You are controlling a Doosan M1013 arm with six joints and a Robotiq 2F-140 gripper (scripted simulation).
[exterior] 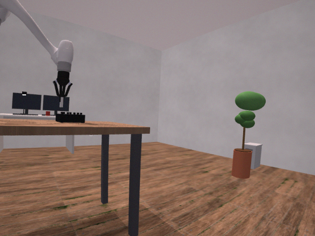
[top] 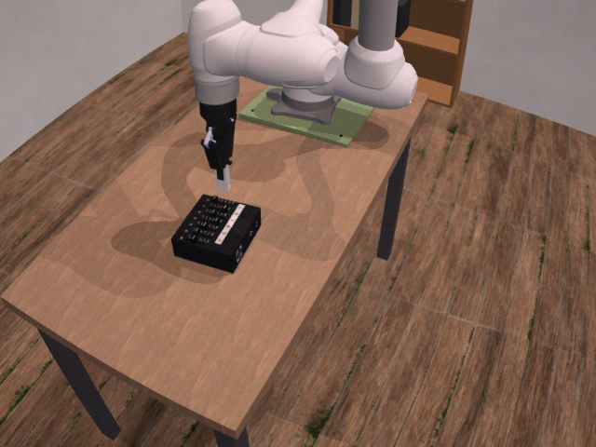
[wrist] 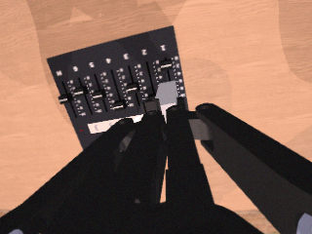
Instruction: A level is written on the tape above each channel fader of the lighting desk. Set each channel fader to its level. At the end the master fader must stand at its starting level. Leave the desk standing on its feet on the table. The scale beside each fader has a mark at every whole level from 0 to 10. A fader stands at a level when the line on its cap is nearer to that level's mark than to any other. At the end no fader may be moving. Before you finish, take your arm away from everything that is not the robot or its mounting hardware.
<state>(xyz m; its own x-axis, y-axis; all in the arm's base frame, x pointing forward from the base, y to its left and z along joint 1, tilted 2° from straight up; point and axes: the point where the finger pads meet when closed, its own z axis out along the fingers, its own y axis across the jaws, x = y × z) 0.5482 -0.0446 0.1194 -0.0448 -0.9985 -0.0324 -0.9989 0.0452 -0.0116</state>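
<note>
Right now the channel 4 fader is 7 cm below my hand, 7 cm ahead of it and 1 cm to the left of it. The rest, counted from my hand: channel 6 fader 11 cm ahead, 7 cm below, 2 cm to the right; then channel 2 fader 7 cm below, 2 cm ahead, 1 cm to the left; then channel 1 fader 7 cm below, 2 cm to the right.
</note>
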